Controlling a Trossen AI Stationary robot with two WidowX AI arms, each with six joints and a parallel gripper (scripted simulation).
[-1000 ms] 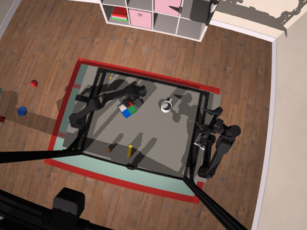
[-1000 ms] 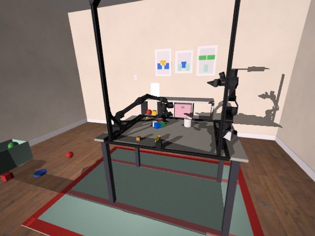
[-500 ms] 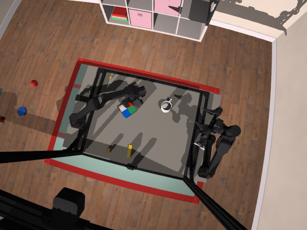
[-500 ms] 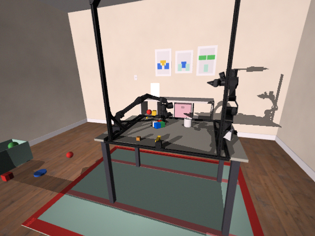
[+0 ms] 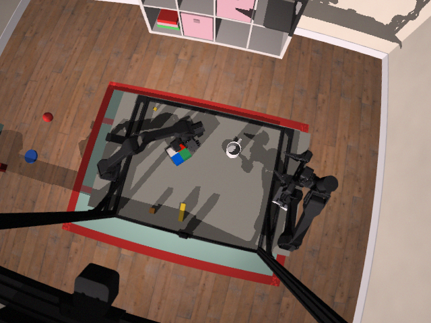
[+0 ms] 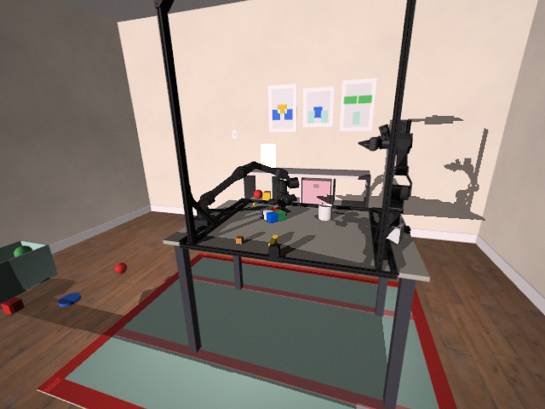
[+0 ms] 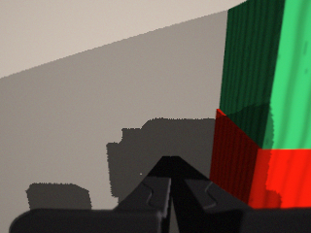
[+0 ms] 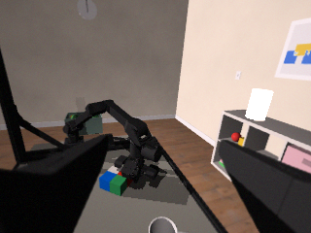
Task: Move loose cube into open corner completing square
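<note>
Now: the red cube 40 mm behind my left hand, 40 mm to the left of it and 30 mm below it. The rest, counted from my left hand: green cube: 70 mm behind, 30 mm below; blue cube: 110 mm behind, 40 mm to the left, 30 mm below; white cube: 70 mm behind, 80 mm to the left, 30 mm below.
</note>
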